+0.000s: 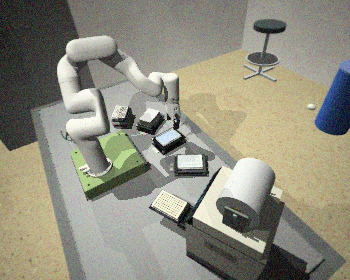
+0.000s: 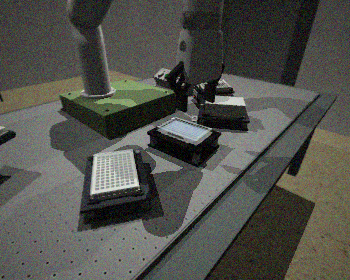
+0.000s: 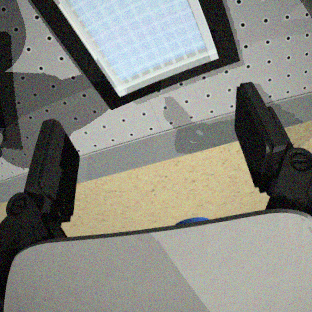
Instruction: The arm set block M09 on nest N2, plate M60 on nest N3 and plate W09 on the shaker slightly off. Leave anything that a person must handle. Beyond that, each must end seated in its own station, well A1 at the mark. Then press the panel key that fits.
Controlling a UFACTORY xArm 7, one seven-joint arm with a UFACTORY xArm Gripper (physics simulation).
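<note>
My gripper (image 1: 173,119) (image 2: 198,100) (image 3: 149,120) is open and empty, above the table beside a blue-topped plate (image 1: 169,137) (image 2: 185,129) (image 3: 140,35). This plate lies on a black nest (image 1: 170,149) (image 2: 197,155) (image 3: 227,35). A white well plate (image 1: 191,161) (image 2: 115,172) lies on a dark station. A pale-topped piece (image 1: 150,116) (image 2: 225,103) sits on another dark station. A well-patterned piece (image 1: 121,112) stands farthest back. A cream well plate (image 1: 171,204) lies beside the large device. Labels, A1 marks and exact seating cannot be read.
The large beige device (image 1: 220,245) with a white cylinder (image 1: 247,190) stands at the near right. The green base (image 1: 110,162) (image 2: 135,112) carries the arm. A key panel (image 2: 162,76) is mostly hidden behind the gripper. A stool (image 1: 269,27) and a blue cylinder (image 1: 336,102) stand on the floor.
</note>
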